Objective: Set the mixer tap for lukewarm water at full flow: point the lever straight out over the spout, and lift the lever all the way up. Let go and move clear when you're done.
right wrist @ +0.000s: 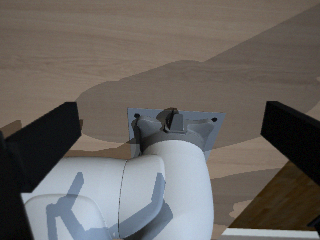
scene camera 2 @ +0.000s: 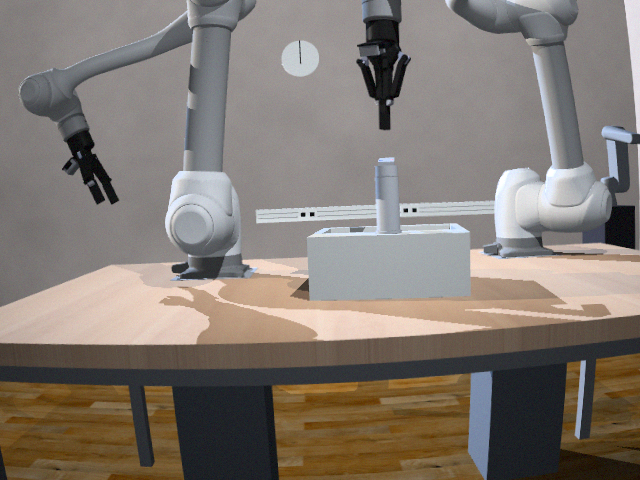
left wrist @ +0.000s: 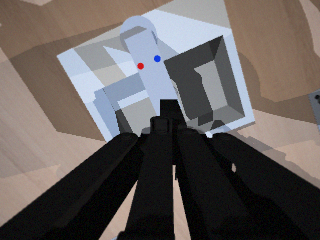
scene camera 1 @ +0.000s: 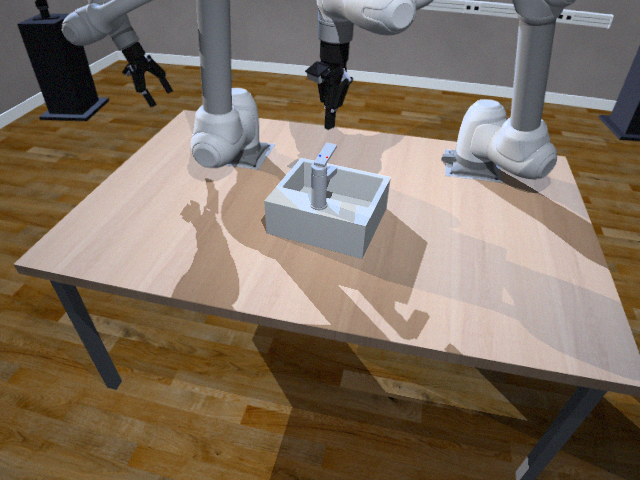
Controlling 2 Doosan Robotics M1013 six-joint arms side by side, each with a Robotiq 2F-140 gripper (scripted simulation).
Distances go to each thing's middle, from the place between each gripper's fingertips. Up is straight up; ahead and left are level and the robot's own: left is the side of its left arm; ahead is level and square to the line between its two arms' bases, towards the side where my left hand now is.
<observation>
Right now my left hand is 4 cm short of the flat lever (left wrist: pixel 144 51), 1 cm to the left of it and 10 cm above it. Round my left hand: grey sink (scene camera 2: pixel 343 264) 4 cm behind, 1 cm to the left, 35 cm below.
My right hand (scene camera 2: pixel 108 202) is 43 cm short of the grey sink, 71 cm to the right of it and 19 cm above it. The rest, counted from my right hand: flat lever (50 cm ahead, 69 cm to the left, 5 cm above).
</observation>
